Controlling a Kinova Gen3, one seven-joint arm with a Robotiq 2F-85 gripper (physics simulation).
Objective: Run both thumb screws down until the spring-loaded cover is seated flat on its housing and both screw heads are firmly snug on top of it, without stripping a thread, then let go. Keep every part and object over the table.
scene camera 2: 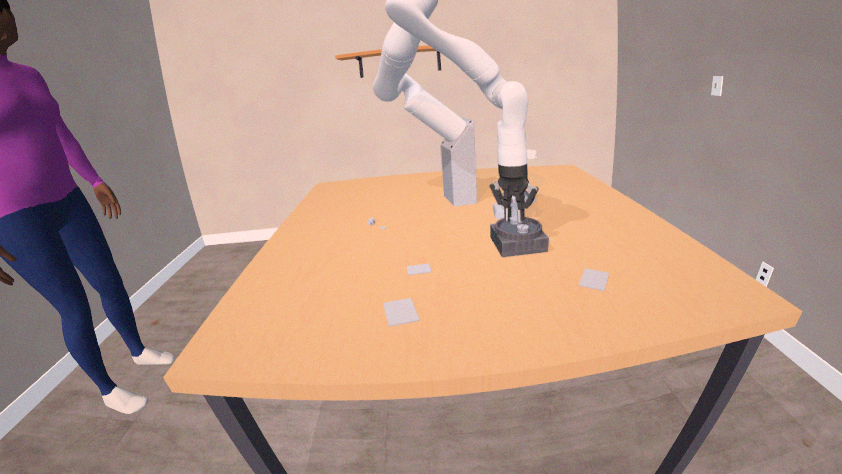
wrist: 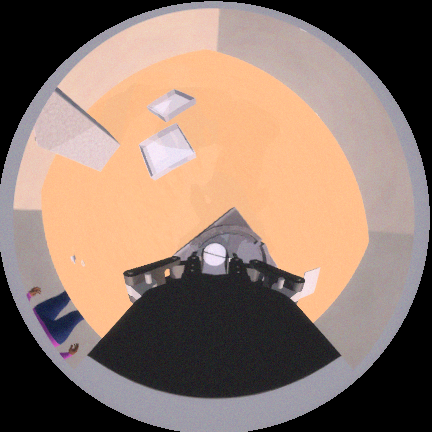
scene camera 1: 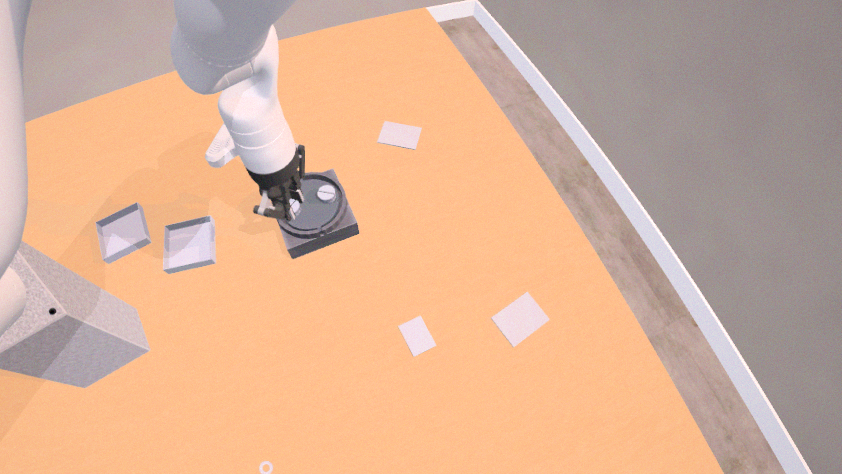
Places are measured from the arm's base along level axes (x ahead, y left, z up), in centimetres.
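Pixels of known places: gripper, fingertip midpoint: (scene camera 2: 514, 221) (wrist: 214, 255) (scene camera 1: 293, 209); arm's base, origin of the base link: (scene camera 2: 457, 131).
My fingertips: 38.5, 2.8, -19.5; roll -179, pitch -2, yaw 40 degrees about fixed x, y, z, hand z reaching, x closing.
Observation:
Ahead of a thing's pixels: the offset from my fingertips to its top centre, as dx, dy, dz.
The dark square housing @(+2.9, -0.2, +0.1) (scene camera 1: 324, 242) (scene camera 2: 522, 245) (wrist: 233, 216) stands on the table with a round dark cover @(+2.9, -0.2, -0.3) (scene camera 1: 316, 216) inside its raised ring. My gripper (scene camera 1: 296, 206) (scene camera 2: 514, 218) (wrist: 214, 255) points down over the cover and is shut on one pale slotted thumb screw @(-0.3, +0.3, +0.8) (wrist: 215, 253), at the side of the cover nearer the trays. The fingers partly hide this screw in both scene views. The other thumb screw @(+6.1, -0.7, +1.0) (scene camera 1: 325, 192) (scene camera 2: 523, 227) stands on the cover apart from the fingers. Whether the cover is seated flat cannot be told.
Two shallow trays @(-19.2, +6.9, -3.5) (scene camera 1: 188, 244) @(-30.2, +16.8, -3.5) (scene camera 1: 123, 233) (wrist: 167, 151) (wrist: 171, 105) lie between the housing and the arm's grey base (scene camera 1: 88, 347) (scene camera 2: 461, 176). Three flat pale plates @(+26.2, +8.2, -5.2) (scene camera 1: 400, 135) @(+6.6, -28.0, -5.2) (scene camera 1: 417, 336) @(+22.3, -35.0, -5.2) (scene camera 1: 520, 319) lie on the table. A small ring @(-22.8, -33.0, -5.3) (scene camera 1: 261, 468) lies farther off. A person stands beside the table.

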